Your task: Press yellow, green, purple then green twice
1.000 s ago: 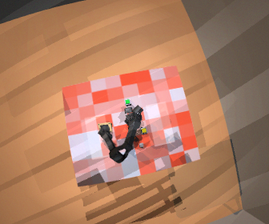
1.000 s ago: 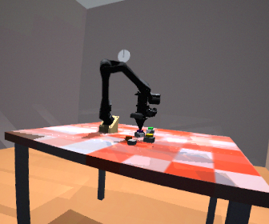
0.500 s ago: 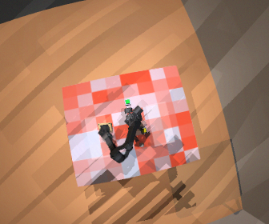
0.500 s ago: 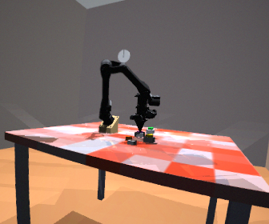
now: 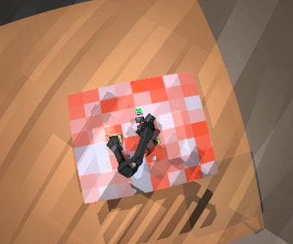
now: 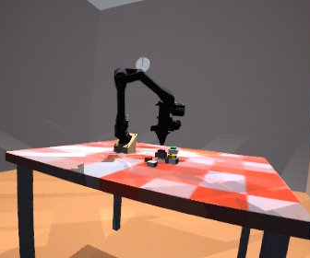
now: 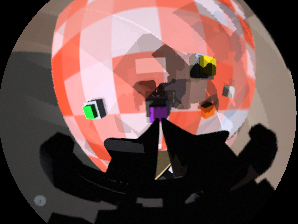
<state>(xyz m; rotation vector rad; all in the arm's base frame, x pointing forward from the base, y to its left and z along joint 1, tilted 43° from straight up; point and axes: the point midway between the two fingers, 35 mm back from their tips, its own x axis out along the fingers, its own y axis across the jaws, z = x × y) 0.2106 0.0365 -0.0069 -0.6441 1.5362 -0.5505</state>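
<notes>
My gripper tip is now 30 mm above the purple button. Round my gripper tip: green button (160 mm to the left, 30 mm below); then yellow button (100 mm ahead, 90 mm to the right, 30 mm below); then orange block (140 mm to the right, 50 mm below).
</notes>
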